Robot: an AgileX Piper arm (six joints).
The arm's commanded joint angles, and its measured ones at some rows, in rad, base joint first. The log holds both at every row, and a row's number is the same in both.
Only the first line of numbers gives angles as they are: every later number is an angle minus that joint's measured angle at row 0.
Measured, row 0:
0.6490 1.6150 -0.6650 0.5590 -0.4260 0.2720
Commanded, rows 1 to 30:
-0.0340 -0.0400 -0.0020 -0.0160 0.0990 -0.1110
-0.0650 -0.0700 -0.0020 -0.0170 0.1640 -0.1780
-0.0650 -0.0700 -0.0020 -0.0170 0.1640 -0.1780
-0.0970 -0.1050 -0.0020 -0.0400 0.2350 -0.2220
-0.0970 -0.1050 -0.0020 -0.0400 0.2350 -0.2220
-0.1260 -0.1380 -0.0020 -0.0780 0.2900 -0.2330
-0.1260 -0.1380 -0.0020 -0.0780 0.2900 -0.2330
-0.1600 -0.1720 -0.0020 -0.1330 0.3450 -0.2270
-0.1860 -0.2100 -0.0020 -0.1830 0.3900 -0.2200
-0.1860 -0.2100 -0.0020 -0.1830 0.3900 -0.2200
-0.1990 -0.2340 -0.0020 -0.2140 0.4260 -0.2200
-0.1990 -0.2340 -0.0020 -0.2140 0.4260 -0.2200
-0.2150 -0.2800 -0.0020 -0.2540 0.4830 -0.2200
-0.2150 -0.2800 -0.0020 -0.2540 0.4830 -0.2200
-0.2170 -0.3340 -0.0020 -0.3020 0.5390 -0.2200
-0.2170 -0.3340 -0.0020 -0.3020 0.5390 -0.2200
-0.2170 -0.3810 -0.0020 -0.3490 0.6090 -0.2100
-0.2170 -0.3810 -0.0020 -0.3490 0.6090 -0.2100
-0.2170 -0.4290 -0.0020 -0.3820 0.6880 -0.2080
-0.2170 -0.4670 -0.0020 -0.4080 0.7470 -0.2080
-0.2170 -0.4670 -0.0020 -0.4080 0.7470 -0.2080
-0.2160 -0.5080 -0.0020 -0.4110 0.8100 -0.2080
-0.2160 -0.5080 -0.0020 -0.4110 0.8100 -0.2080
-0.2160 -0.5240 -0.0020 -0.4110 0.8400 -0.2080
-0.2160 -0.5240 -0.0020 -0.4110 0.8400 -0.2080
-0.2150 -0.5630 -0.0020 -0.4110 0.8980 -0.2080
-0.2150 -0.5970 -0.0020 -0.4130 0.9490 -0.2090
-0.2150 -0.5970 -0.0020 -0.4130 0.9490 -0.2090
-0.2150 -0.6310 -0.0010 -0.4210 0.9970 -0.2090
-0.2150 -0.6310 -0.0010 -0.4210 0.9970 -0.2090
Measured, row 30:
-0.2100 -0.5850 0.0010 -0.4070 0.9250 -0.2010
